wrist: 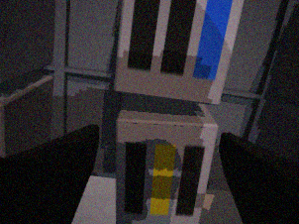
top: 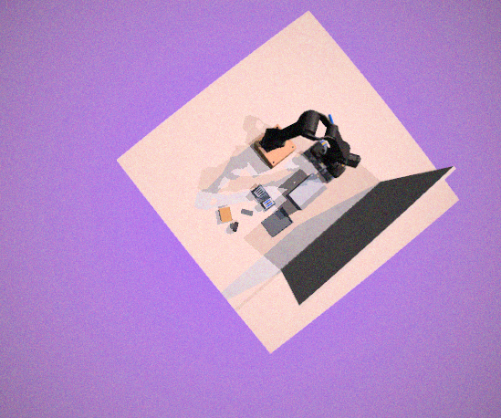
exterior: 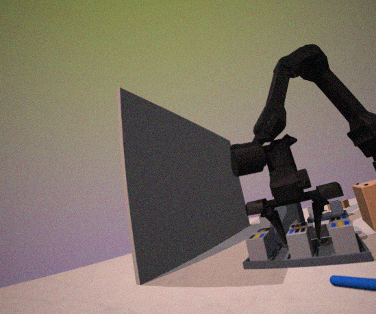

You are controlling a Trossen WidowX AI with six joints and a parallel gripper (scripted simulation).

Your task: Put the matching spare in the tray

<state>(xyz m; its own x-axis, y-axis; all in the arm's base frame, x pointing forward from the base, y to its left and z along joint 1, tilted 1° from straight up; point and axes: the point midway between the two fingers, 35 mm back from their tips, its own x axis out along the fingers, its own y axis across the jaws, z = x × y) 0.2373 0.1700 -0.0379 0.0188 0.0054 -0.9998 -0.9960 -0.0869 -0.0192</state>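
Now: the dark tray 36 cm to the right of my gripper tip, 9 cm ahead of it and 2 cm below it. Also, from my gripper tip: tall grey panel (29 cm ahead, 21 cm above, 16 cm to the right); mounted unit (16 cm to the right, 6 cm ahead, 3 cm above); blue stick (17 cm to the left, 11 cm behind, 1 cm below).
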